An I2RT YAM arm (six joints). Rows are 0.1 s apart.
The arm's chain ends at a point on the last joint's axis. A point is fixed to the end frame.
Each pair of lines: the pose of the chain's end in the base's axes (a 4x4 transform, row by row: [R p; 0 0 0 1], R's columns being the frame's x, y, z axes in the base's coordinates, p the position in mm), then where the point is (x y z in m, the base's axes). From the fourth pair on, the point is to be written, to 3 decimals.
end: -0.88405, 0.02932, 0.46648, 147.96; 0.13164, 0.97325, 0.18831, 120.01; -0.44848, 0.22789, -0.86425, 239.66; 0, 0, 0, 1
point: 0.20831 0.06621 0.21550
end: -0.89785, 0.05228, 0.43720, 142.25; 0.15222, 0.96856, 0.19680, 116.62; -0.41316, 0.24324, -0.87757, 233.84; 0, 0, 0, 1
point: 0.20086 0.06239 0.20655
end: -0.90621, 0.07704, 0.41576, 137.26; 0.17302, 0.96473, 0.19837, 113.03; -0.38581, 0.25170, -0.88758, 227.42; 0, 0, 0, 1
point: 0.19406 0.05804 0.19791
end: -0.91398, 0.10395, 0.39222, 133.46; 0.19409, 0.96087, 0.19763, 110.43; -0.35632, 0.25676, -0.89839, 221.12; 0, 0, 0, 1
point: 0.188 0.055 0.189
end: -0.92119, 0.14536, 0.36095, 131.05; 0.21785, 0.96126, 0.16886, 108.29; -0.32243, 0.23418, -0.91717, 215.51; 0, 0, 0, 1
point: 0.183 0.050 0.183
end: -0.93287, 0.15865, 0.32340, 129.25; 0.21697, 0.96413, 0.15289, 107.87; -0.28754, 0.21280, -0.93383, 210.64; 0, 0, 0, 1
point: 0.179 0.049 0.177
